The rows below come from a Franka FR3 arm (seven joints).
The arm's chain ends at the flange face. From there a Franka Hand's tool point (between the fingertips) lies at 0.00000 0.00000 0.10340 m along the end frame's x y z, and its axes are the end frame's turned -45 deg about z.
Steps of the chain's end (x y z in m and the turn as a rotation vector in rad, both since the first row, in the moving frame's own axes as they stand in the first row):
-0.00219, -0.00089, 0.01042, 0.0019, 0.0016, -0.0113
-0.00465, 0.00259, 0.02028, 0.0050, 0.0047, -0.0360
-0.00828, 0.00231, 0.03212, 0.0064, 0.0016, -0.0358
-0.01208, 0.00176, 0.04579, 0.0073, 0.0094, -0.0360
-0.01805, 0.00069, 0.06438, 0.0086, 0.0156, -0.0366
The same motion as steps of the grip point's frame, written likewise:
-0.00066, -0.00220, 0.01042, 0.0002, 0.0025, -0.0113
-0.00441, -0.00149, 0.02028, 0.0002, 0.0069, -0.0360
-0.00691, -0.00458, 0.03212, 0.0034, 0.0057, -0.0358
-0.00856, -0.00717, 0.04578, -0.0015, 0.0118, -0.0360
-0.01147, -0.01180, 0.06436, -0.0049, 0.0171, -0.0366

